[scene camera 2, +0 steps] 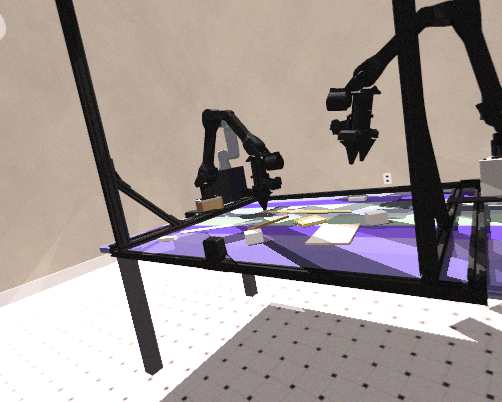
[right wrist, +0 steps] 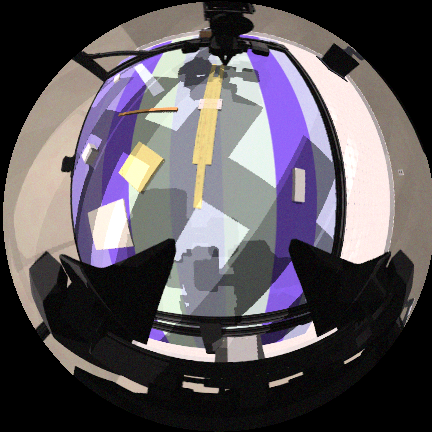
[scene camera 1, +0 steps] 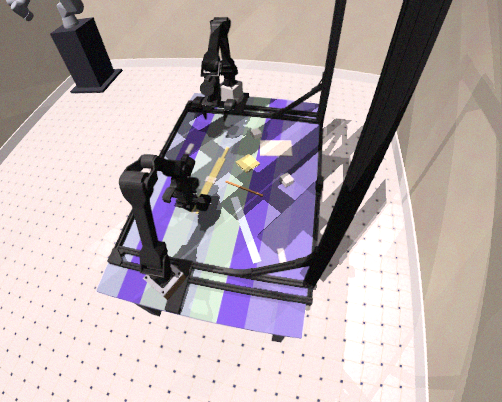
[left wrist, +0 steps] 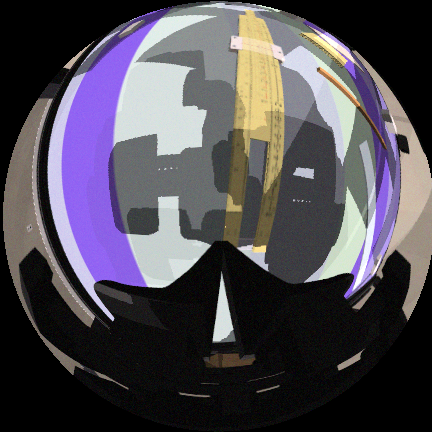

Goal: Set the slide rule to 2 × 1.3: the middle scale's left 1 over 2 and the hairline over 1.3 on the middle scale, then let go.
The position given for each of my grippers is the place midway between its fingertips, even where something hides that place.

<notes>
My right gripper (scene camera 2: 356, 162) is open and holds nothing. Also in view: a middle slide (left wrist: 259, 129). The table carries a cream card (scene camera 2: 342, 234). Also in view: my left gripper (scene camera 1: 190, 210) and a yellow slide rule (left wrist: 239, 153).
The cream card also shows in the right wrist view (right wrist: 109, 226). My left gripper is seen too in scene camera 2 (scene camera 2: 265, 210), in the right wrist view (right wrist: 224, 64) and in the left wrist view (left wrist: 220, 246). My right gripper also shows in the right wrist view (right wrist: 234, 245).
</notes>
